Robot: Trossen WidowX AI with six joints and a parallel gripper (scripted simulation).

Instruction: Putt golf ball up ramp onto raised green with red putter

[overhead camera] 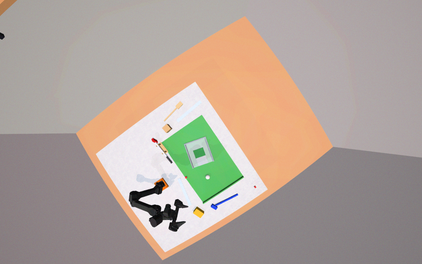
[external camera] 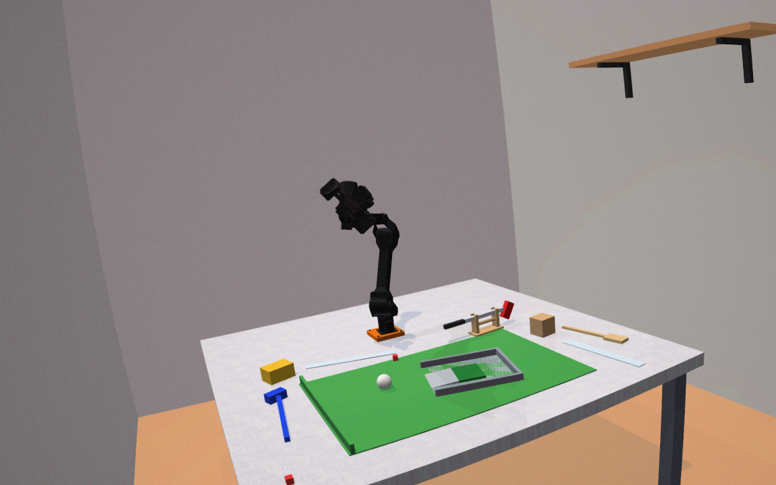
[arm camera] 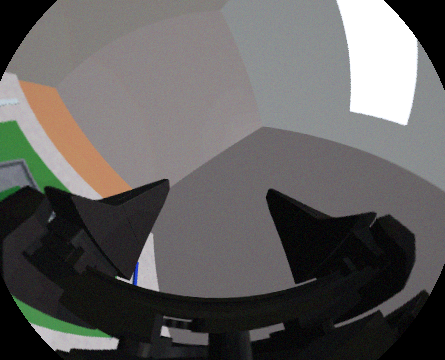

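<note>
The red putter lies 110 mm behind my gripper tip, 440 mm to the left of it and 480 mm below it. From my gripper tip the other things lie so: white golf ball 130 mm ahead, 510 mm below; blue putter 140 mm ahead, 310 mm to the right, 520 mm below; yellow block 130 mm behind, 270 mm to the right, 520 mm below.
</note>
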